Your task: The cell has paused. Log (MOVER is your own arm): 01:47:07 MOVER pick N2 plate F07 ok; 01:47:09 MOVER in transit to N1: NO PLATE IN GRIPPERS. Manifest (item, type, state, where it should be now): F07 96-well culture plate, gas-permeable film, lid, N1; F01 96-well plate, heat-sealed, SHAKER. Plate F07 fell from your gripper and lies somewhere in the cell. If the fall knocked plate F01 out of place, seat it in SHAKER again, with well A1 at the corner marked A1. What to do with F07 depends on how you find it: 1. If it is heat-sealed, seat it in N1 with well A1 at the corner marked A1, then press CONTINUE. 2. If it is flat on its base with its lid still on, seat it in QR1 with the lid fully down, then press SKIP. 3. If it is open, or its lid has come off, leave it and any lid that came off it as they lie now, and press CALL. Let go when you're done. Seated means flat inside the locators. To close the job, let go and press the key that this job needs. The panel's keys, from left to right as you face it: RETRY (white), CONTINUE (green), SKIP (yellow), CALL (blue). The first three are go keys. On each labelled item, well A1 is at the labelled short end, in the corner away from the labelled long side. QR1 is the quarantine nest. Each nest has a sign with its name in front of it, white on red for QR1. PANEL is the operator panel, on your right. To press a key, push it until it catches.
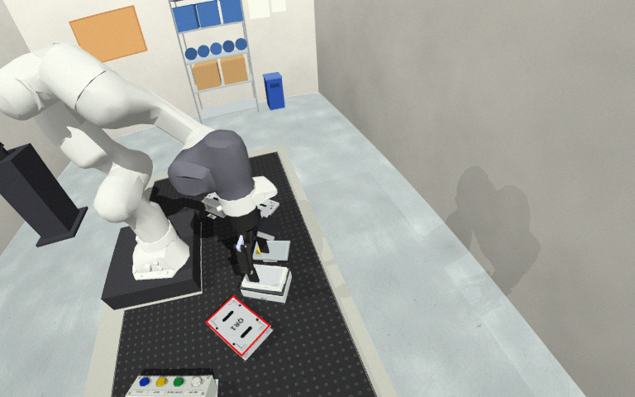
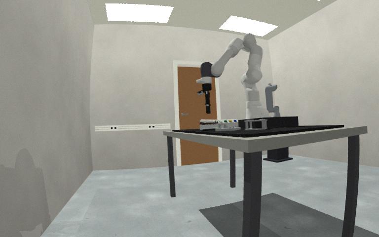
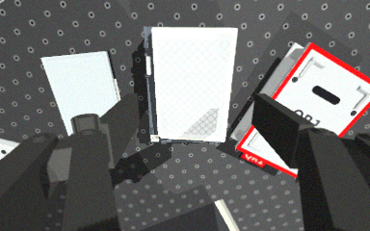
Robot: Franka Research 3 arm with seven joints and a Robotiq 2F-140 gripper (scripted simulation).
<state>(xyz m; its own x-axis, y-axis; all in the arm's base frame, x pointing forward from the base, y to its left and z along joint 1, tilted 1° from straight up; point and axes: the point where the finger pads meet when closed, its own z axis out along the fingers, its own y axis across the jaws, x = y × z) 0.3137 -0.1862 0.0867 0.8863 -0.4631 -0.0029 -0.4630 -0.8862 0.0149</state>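
Right now my hand is 80 mm above the white 96-well plate. The rest, counted from my hand: pale flat rectangular piece 150 mm to the left, 140 mm below, 50 mm ahead; then white retry key 260 mm to the right, 240 mm behind, 90 mm below; then green continue key 290 mm behind, 250 mm to the right, 90 mm below.
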